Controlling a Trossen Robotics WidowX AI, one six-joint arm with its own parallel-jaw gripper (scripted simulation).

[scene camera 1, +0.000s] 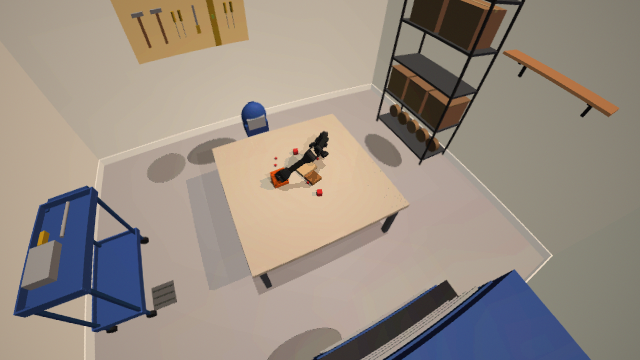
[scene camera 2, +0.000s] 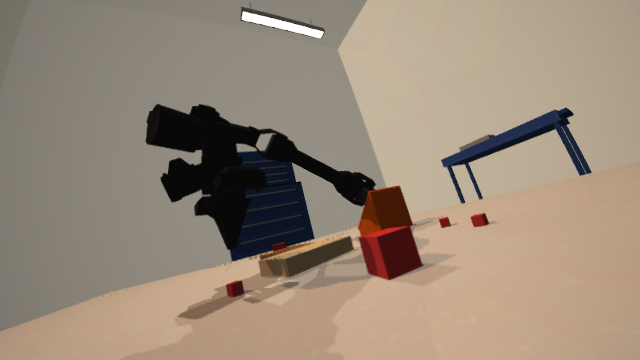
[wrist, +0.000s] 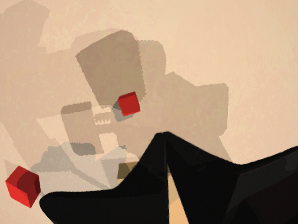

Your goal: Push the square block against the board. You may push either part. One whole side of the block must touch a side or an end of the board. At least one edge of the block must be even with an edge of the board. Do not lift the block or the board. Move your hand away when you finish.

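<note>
There's a pale wooden board [scene camera 2: 293, 262] that I can see. As for my gripper [scene camera 2: 231, 249], it's shut and holding nothing, and you'd find the gripper in the wrist view [wrist: 162, 138] too.
</note>
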